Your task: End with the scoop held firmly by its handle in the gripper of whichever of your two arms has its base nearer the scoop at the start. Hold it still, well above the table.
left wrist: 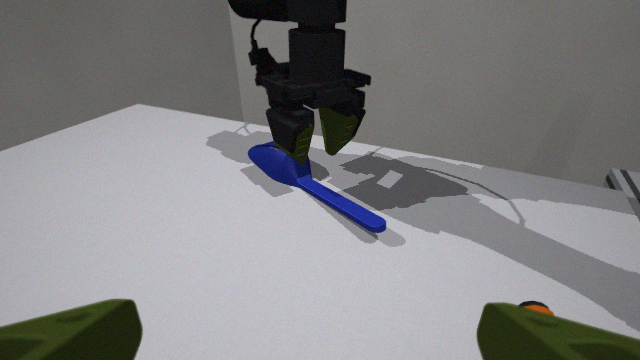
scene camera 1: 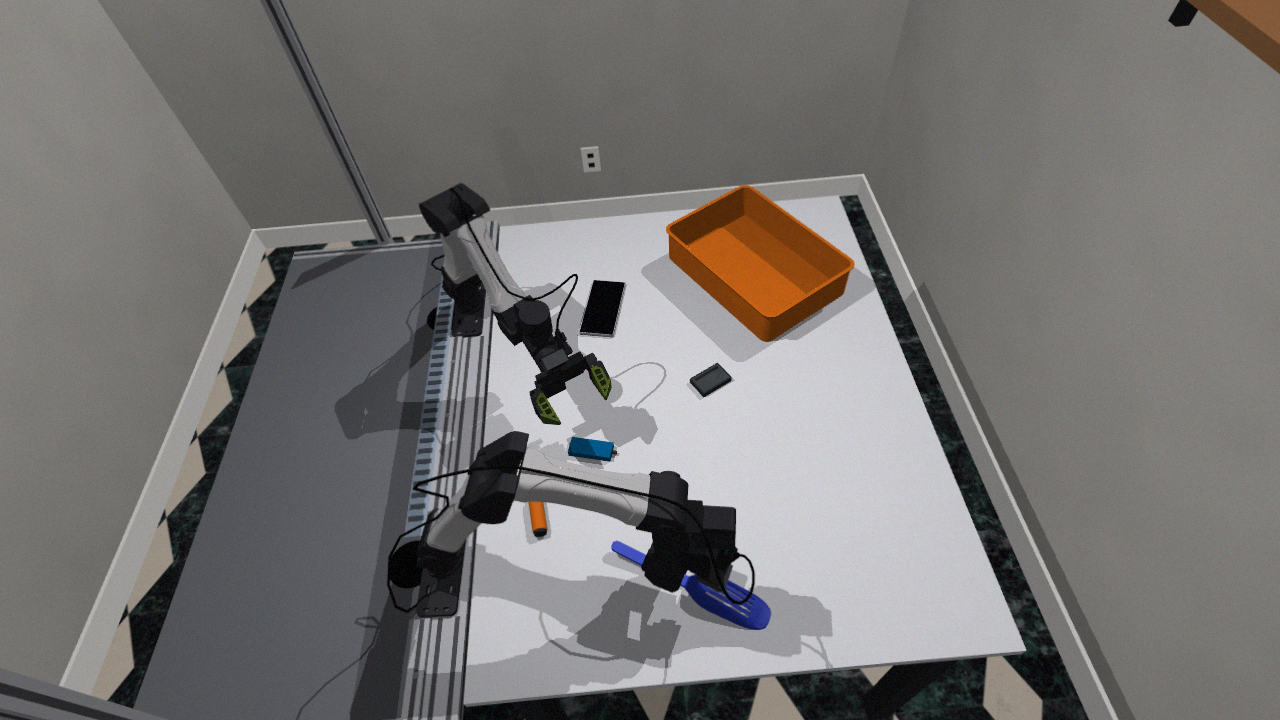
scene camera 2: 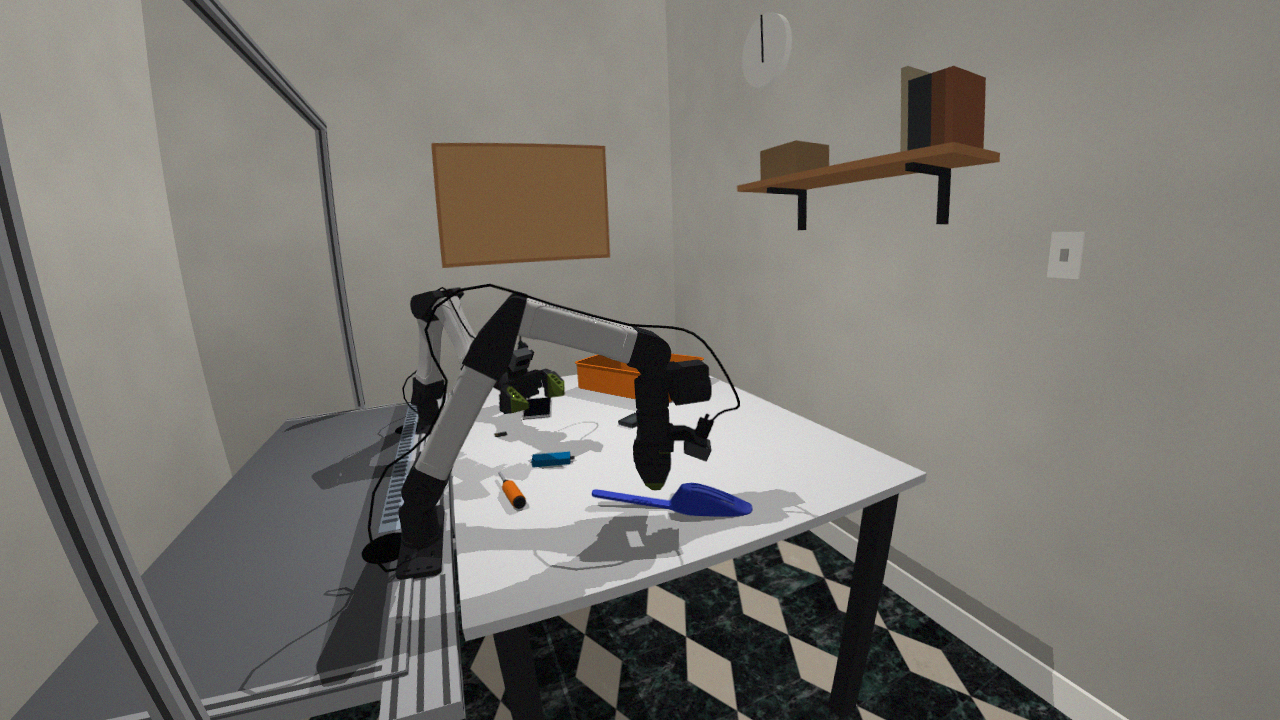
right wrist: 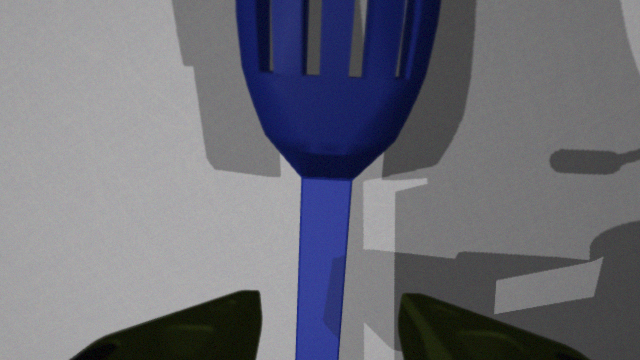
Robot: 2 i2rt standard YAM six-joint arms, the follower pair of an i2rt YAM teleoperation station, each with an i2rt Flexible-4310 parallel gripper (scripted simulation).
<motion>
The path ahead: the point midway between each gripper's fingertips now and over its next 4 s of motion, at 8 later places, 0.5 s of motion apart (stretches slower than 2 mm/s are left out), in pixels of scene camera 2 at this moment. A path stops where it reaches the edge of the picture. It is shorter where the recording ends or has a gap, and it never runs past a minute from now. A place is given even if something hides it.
My left gripper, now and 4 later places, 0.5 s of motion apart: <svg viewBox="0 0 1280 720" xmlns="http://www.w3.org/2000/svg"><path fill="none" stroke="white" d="M546 399L548 401L548 402L549 399L551 382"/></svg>
My right gripper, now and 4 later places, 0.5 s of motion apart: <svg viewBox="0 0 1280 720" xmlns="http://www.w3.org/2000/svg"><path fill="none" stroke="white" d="M656 483L655 500L658 506L661 483L657 475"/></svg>
</motion>
